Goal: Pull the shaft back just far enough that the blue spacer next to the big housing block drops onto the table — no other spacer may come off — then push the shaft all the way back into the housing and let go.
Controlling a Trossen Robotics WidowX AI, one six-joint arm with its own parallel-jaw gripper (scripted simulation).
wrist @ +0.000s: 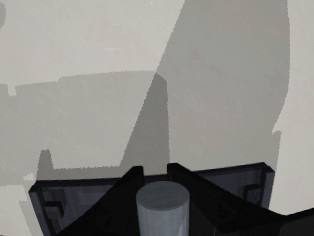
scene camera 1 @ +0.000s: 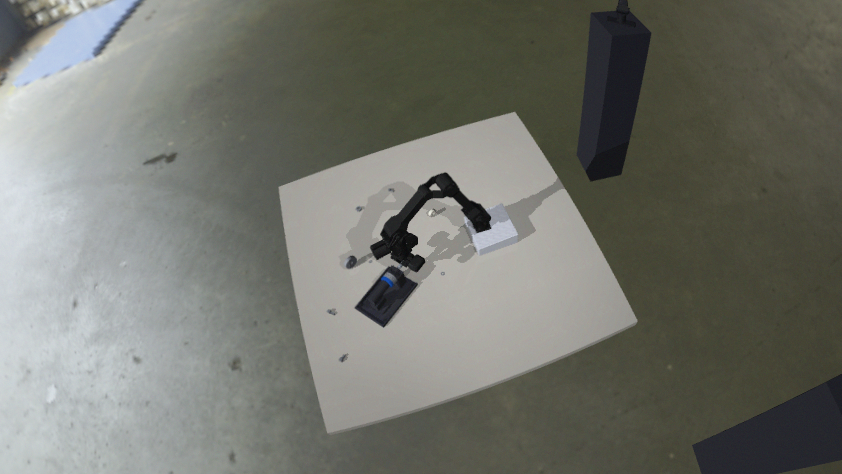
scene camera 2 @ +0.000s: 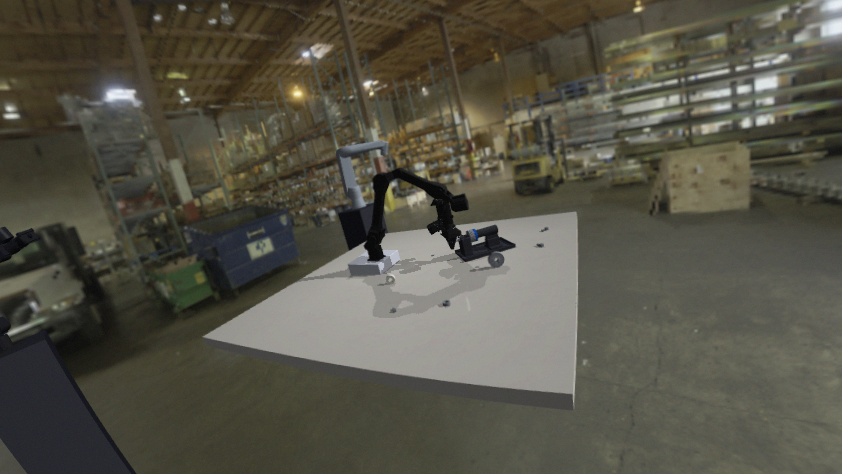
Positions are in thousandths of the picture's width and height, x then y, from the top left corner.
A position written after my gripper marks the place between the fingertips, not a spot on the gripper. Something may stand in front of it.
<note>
I see my gripper (wrist: 495, 744) and a dark housing assembly (scene camera 1: 452, 640).
The dark housing assembly is seen too in scene camera 2 (scene camera 2: 556, 533).
</note>
